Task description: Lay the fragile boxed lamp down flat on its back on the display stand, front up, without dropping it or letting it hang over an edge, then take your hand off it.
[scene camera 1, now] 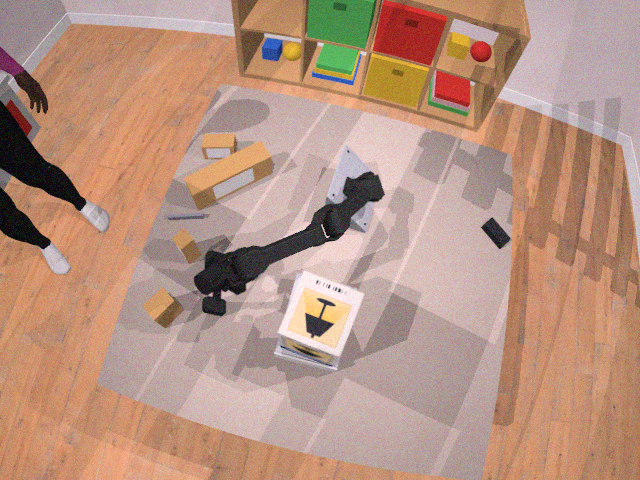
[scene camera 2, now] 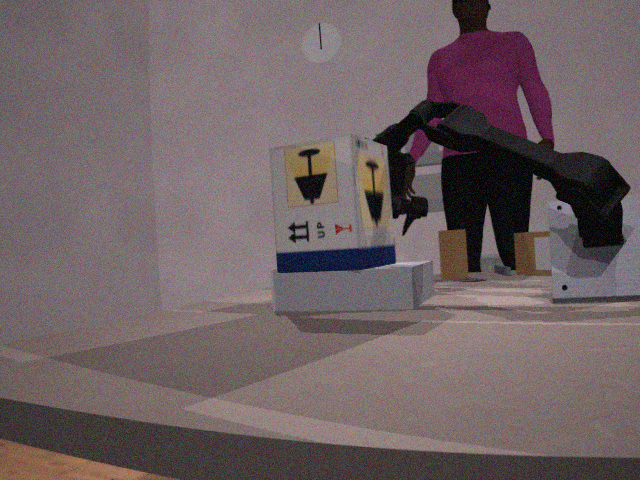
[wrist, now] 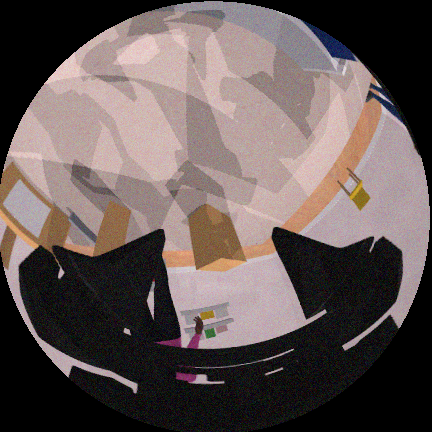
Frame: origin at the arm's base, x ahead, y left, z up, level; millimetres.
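Seen in the pictures: gripper, between the fingertips: [wrist: 219, 233]; arm's base, origin of its link: [scene camera 1: 350, 189] [scene camera 2: 601, 231].
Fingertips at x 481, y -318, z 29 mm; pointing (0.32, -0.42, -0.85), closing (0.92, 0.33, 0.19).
Note:
Pixels of each thing's top centre, then the offset from my fingertips to it.
- boxed lamp, centre of its top: [scene camera 2: 329, 146] [scene camera 1: 321, 313] 8 mm back, 338 mm left, 169 mm up
- thin grey rod, centre of its top: [scene camera 2: 502, 266] [wrist: 83, 234] [scene camera 1: 185, 215] 266 mm back, 207 mm right, 112 mm down
- black block, centre of its top: [scene camera 1: 497, 231] 536 mm back, 886 mm left, 99 mm down
The boxed lamp [scene camera 1: 320, 317] [scene camera 2: 315, 206] is a white carton with yellow lamp pictures and a blue band around its lower end. It rests level on the pale grey display stand [scene camera 2: 341, 291] [wrist: 310, 50]. Its top face bears a lamp picture; on a side face the "UP" mark and arrows lie sideways. In scene camera 2 the stand extends past the box on the right; the far edges are hidden. A blue part of the box also shows at the wrist view's upper right. My gripper [scene camera 1: 214, 304] [scene camera 2: 408, 219] [wrist: 219, 233] is open and empty, off to the box's side and apart from it.
Cardboard boxes [scene camera 1: 230, 175] [scene camera 1: 218, 145] [scene camera 1: 186, 246] [scene camera 1: 163, 307] and a thin grey rod [scene camera 1: 186, 216] lie on the mat's left side. A black block [scene camera 1: 496, 233] lies at the right. A shelf unit [scene camera 1: 271, 75] stands at the back. A person [scene camera 2: 485, 93] stands behind the arm.

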